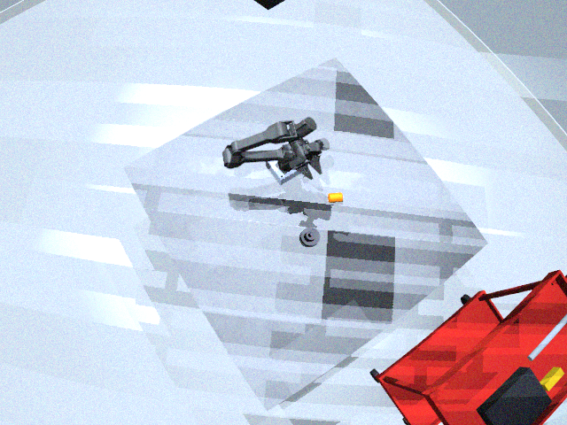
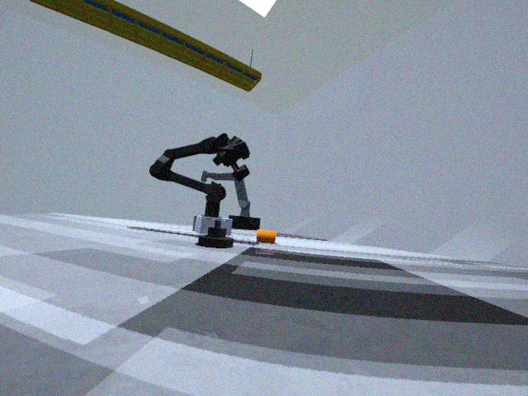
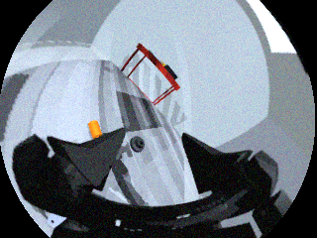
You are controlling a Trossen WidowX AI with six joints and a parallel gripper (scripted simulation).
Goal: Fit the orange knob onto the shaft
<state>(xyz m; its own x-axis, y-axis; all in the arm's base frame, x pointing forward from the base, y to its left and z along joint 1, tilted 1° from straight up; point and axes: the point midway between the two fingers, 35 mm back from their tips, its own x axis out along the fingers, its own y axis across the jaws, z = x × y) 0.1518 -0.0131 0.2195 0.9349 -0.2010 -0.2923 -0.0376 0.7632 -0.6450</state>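
Right now my gripper tip is 250 mm above the orange knob, 90 mm to the right of it and 70 mm short of it. Also, from my gripper tip: dark pedestal 240 mm below, 120 mm to the right, 120 mm ahead.
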